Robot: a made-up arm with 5 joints.
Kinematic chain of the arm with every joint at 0, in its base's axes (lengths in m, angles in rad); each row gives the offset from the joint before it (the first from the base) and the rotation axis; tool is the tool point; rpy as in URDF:
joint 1: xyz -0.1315 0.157 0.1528 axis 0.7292 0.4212 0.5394
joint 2: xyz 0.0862 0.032 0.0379 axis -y
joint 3: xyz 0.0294 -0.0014 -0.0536 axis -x
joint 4: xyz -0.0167 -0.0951 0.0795 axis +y
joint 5: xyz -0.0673 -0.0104 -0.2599 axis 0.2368 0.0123 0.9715
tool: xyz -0.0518 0.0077 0.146 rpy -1.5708 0 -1.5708
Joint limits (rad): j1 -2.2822..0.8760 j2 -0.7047..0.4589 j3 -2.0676..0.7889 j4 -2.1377..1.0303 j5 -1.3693..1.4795
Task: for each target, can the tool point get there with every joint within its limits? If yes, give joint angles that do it. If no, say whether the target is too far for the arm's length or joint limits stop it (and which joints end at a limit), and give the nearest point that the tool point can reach.
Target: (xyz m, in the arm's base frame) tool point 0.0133 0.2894 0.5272
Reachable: no: joint limits stop it (at a limit: joint 3, joint 4, joint 5) | nearest point -0.0286 0.2530 0.4292 | short by 0.113 m
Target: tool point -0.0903 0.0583 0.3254
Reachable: yes | joints -1.9432 -0.6088 -0.1100 -1.7845 -0.7211
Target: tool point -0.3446 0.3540 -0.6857
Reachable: no: too far | nearest point -0.1489 0.2591 -0.0988 | short by 0.626 m
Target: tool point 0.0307 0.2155 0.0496
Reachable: yes | joints 0.4763 -0.4245 0.1111 -1.6213 -0.6455
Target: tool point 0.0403 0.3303 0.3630
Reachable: no: joint limits stop it (at a limit: joint 1, joint 2, joint 3, joint 4) | nearest point 0.0039 0.2849 0.3399 | short by 0.063 m
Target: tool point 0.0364 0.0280 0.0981
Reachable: yes | joints -0.2919 0.0257 -0.1590 -1.2565 0.3584
